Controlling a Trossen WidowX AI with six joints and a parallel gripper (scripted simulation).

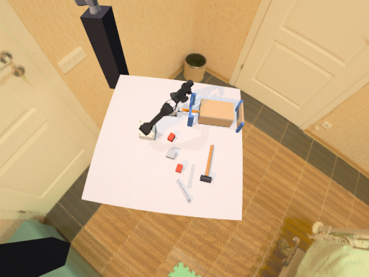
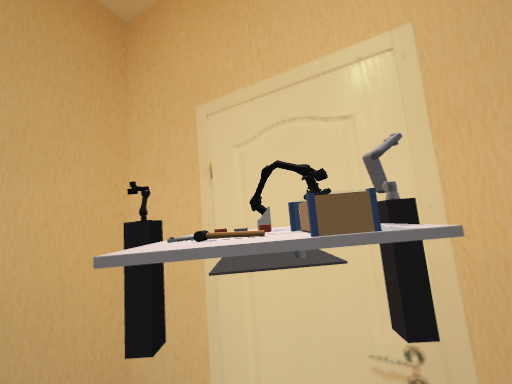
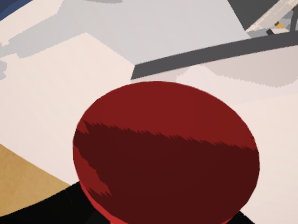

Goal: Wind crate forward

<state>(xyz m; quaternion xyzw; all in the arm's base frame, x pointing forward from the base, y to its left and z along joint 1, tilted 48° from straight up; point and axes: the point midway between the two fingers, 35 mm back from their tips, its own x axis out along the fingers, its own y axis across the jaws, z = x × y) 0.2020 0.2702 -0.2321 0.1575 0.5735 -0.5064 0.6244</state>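
My gripper tip is now 50 mm to the left of the winch handle, 30 mm above it and 10 mm past it. From my gripper tip the other things lie so: red knob 10 mm to the right, 10 mm ahead; blue frame 120 mm ahead, 90 mm to the right, 20 mm below; white winch 110 mm to the right, 100 mm below, 50 mm behind.
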